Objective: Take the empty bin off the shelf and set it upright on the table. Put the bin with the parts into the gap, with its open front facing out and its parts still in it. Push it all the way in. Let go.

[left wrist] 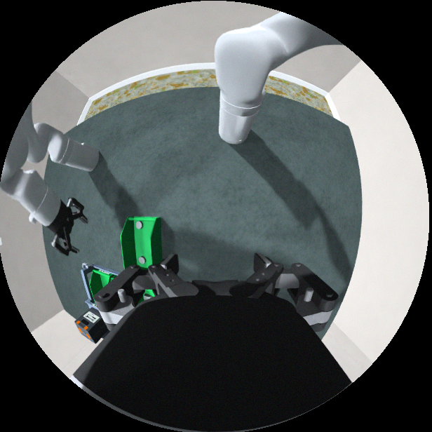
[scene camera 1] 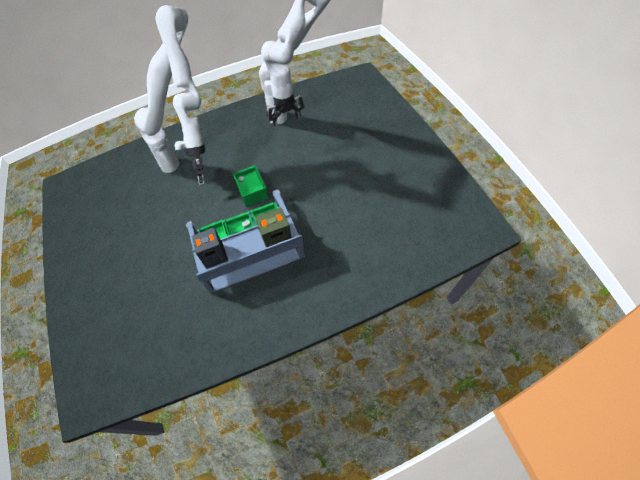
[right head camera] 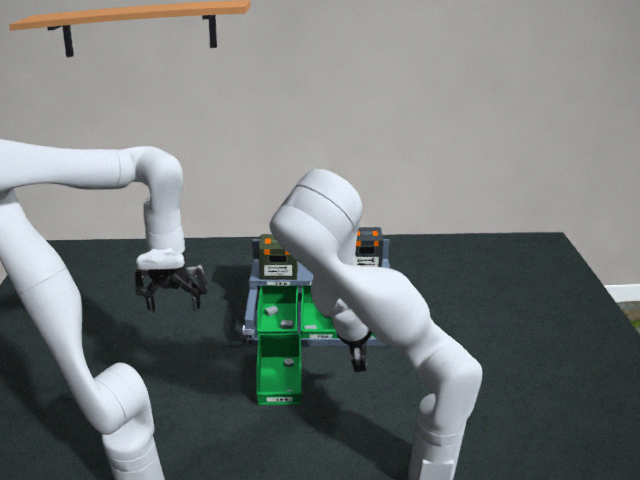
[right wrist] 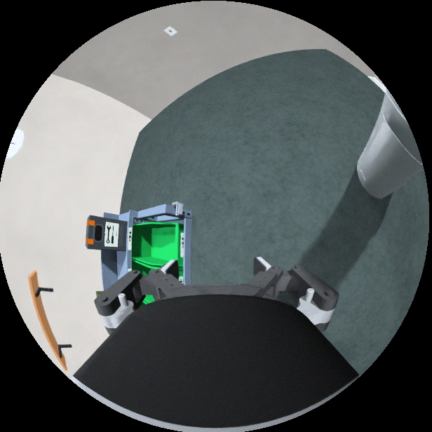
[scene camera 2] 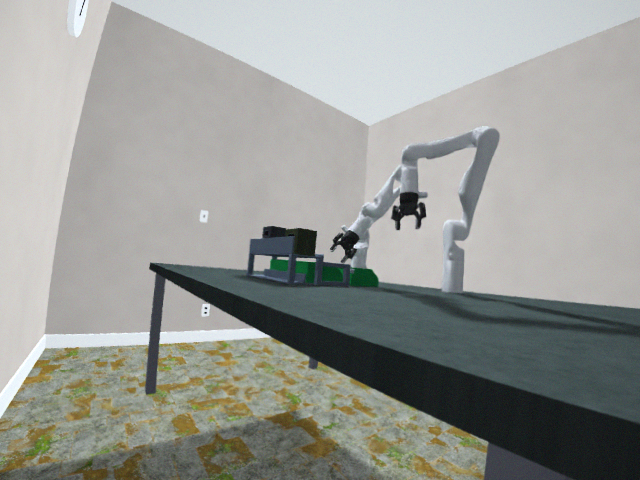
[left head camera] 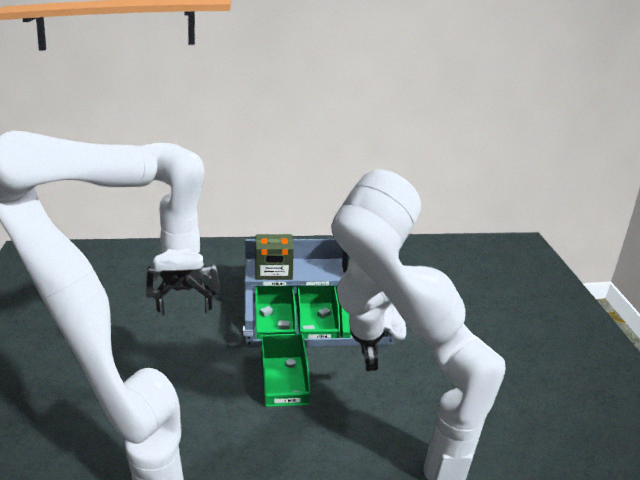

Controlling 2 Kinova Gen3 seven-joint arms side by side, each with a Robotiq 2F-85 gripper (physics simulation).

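Where they show: left gripper, fingertip midpoint: (scene camera 1: 287, 121) (right head camera: 174, 309) (scene camera 2: 407, 229) (left head camera: 184, 311); right gripper, fingertip midpoint: (scene camera 1: 200, 181) (right head camera: 360, 345) (scene camera 2: 336, 256) (left head camera: 368, 345); left arm's base, origin of the base link: (scene camera 1: 278, 118) (scene camera 2: 451, 292); right arm's base, origin of the base link: (scene camera 1: 170, 165) (right head camera: 430, 476) (left head camera: 445, 470).
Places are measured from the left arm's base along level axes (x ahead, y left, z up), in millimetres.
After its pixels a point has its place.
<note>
The empty green bin (scene camera 1: 210, 229) {x 614, y -492, z 223 mm} (right wrist: 162, 242) sits in the picture-right slot of the blue-grey shelf (left head camera: 249, 320) {x 479, y -210, z 84 mm} (right head camera: 250, 310) {x 517, y -214, z 85 mm} (scene camera 2: 272, 246) {x 735, y -372, z 127 mm} in the left head view; the right arm mostly hides it there. The green bin with the parts (left head camera: 284, 379) {x 346, y -280, z 3 mm} (right head camera: 279, 379) {x 344, y -277, z 3 mm} (scene camera 1: 252, 186) {x 341, y -271, z 3 mm} (scene camera 2: 364, 277) {x 354, y -230, z 37 mm} (left wrist: 154, 240) stands upright on the table before the left slot, label end toward the head cameras, two grey parts inside. My left gripper (left head camera: 184, 308) {x 304, y -64, z 245 mm} (right head camera: 173, 306) {x 304, y -64, z 245 mm} (scene camera 2: 408, 224) {x 304, y -64, z 245 mm} (left wrist: 215, 262) is open high left of it. My right gripper (scene camera 2: 341, 253) {x 306, y -461, z 123 mm} (right wrist: 215, 267) is open and empty, above the table in front of the shelf.
Two more green bins (left head camera: 275, 310) {x 619, y -292, z 9 mm} (left head camera: 318, 310) {x 609, y -409, z 8 mm} with parts fill the left and middle slots. An olive case (left head camera: 274, 257) {x 627, y -288, z 172 mm} (scene camera 1: 272, 227) {x 692, y -301, z 197 mm} and a dark grey case (right head camera: 368, 248) {x 607, y -523, z 198 mm} (scene camera 1: 209, 248) {x 679, y -519, z 220 mm} stand on the upper shelf. An orange wall shelf (left head camera: 113, 7) hangs behind.
</note>
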